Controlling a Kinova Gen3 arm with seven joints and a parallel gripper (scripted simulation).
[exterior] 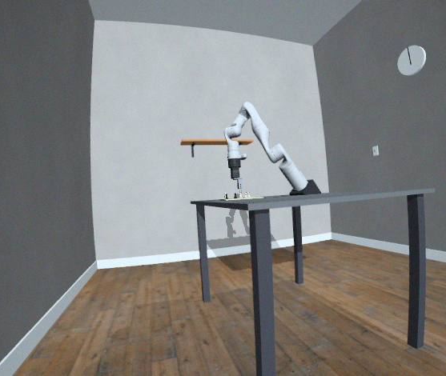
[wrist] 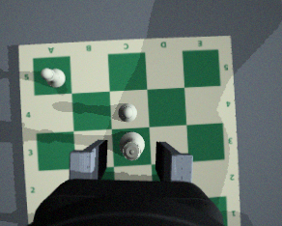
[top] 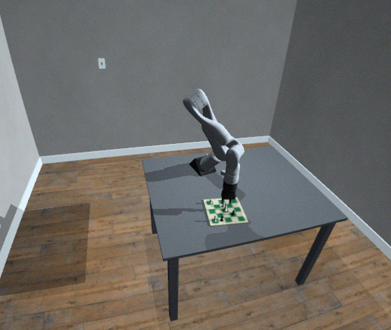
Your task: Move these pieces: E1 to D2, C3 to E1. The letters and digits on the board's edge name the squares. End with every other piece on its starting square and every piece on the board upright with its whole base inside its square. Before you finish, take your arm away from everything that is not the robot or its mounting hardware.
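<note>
The white piece lies 50 mm below my hand. Round my hand: chessboard: 80 mm below.
</note>
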